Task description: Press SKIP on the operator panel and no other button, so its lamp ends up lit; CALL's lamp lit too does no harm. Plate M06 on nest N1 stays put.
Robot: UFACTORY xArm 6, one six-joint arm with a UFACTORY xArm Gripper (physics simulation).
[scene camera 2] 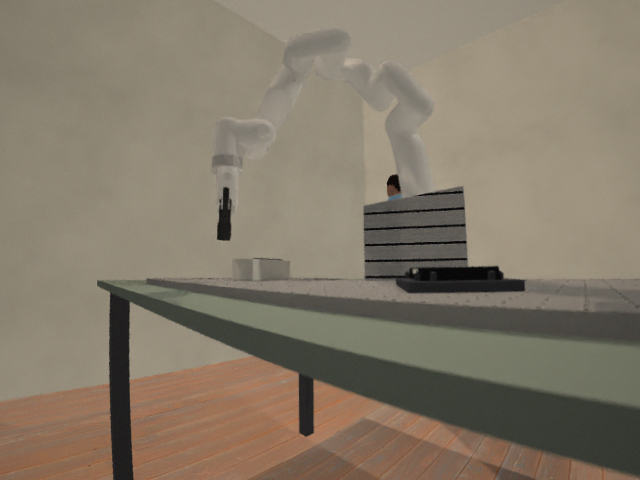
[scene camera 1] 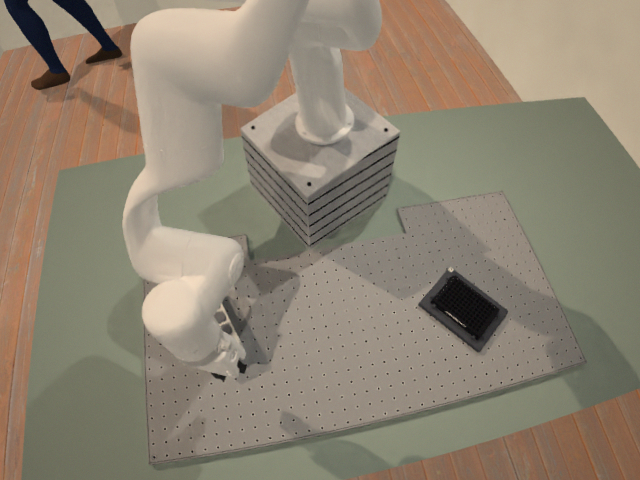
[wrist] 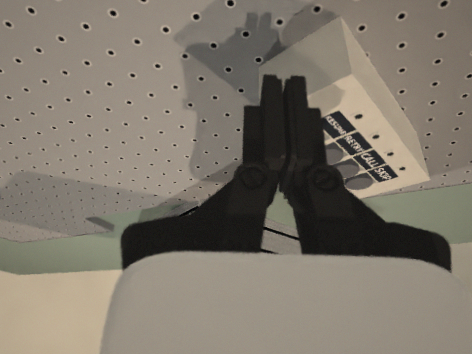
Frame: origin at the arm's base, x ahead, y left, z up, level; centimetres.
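Seen in the pictures: gripper, fingertip midpoint: (scene camera 2: 223, 240) (wrist: 278, 98); arm's base at its link origin: (scene camera 2: 420, 204) (scene camera 1: 324, 122).
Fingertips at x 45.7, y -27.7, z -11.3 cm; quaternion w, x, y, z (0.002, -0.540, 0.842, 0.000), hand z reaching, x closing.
Note:
Offsets run from my fingertips to a thing's top centre. "pt": to the spot under its first point. Level surfaces: height alone.
The operator panel @[dx -13.1, dy -2.6, dz -4.1 cm] (scene camera 1: 223, 318) (scene camera 2: 271, 269) (wrist: 361, 101) is a pale sloped box, partly hidden by the wrist in scene camera 1. In the wrist view, the SKIP button @[dx -17.9, dy -2.4, dz -4.1 cm] (wrist: 360, 181) is round and grey, beside the SKIP label @[pt dx -17.2, dy -4.7, dz -4.4 cm] (wrist: 385, 173) at the end of the row past CALL. The SKIP lamp @[dx -16.7, dy -6.1, dz -4.3 cm] (wrist: 402, 168) looks dark. The fingers hide the RESUME button. My gripper (scene camera 1: 232, 372) (scene camera 2: 223, 238) (wrist: 278, 98) is shut and empty, pointing down above the board, higher than the panel and to one side of it. Black plate M06 @[dx -5.9, dy +50.7, dz -7.0 cm] (scene camera 1: 465, 307) (scene camera 2: 457, 273) sits on the dark nest N1 @[dx -5.9, dy +50.7, dz -7.5 cm] (scene camera 1: 480, 344) (scene camera 2: 465, 285).
The perforated board (scene camera 1: 330, 372) (scene camera 2: 356, 305) lies on the green table @[dz -10.9 cm] (scene camera 1: 93, 206) (scene camera 2: 413, 341). The striped arm pedestal (scene camera 1: 310, 206) (scene camera 2: 413, 235) stands at its back edge. A person (scene camera 1: 54, 67) (scene camera 2: 393, 187) stands beyond the table.

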